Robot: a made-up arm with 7 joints.
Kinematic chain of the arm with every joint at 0, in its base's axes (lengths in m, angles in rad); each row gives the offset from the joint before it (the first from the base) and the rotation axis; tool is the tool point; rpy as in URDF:
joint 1: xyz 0 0 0.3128 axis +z
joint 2: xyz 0 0 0 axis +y
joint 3: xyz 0 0 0.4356 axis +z
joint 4: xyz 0.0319 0 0 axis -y
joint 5: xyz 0.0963 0 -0.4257 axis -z
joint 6: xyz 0 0 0 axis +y
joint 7: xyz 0.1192 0 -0.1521 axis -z
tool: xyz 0 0 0 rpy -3.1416 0 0
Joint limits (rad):
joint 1: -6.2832..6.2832
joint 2: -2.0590..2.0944
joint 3: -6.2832..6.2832
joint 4: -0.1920..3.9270
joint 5: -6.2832..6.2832
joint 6: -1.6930..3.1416
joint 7: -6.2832..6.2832
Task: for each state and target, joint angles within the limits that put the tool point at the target. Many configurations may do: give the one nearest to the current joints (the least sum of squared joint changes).
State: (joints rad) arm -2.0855 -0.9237 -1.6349 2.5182 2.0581 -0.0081 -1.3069
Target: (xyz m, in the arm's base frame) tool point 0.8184 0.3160 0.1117
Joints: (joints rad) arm -3.0274 -1.4243 -2.1218 2.4008 2.0511 -0.5327 -1.3069
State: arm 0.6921 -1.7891 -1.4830 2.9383 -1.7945 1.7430 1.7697
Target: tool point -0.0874 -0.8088 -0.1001
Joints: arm 1.1565 -1.8828 -1.4185 2.5288 -1.5569 2.0629 1.7697
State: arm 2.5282 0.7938 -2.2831 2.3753 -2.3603 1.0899 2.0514
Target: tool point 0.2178 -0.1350 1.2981
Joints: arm 2.2319 0.1371 -2.7095 2.2812 -2.2779 1.2023 2.0514
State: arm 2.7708 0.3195 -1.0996 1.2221 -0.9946 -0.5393 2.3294
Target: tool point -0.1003 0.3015 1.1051
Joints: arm 2.7846 -0.2818 -0.8636 1.7039 -0.9236 -0.7495 2.3294
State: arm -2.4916 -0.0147 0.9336 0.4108 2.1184 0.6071 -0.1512
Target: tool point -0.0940 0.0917 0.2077
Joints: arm -2.6257 -0.0822 0.8508 -0.1899 2.3374 -0.1797 -0.1512
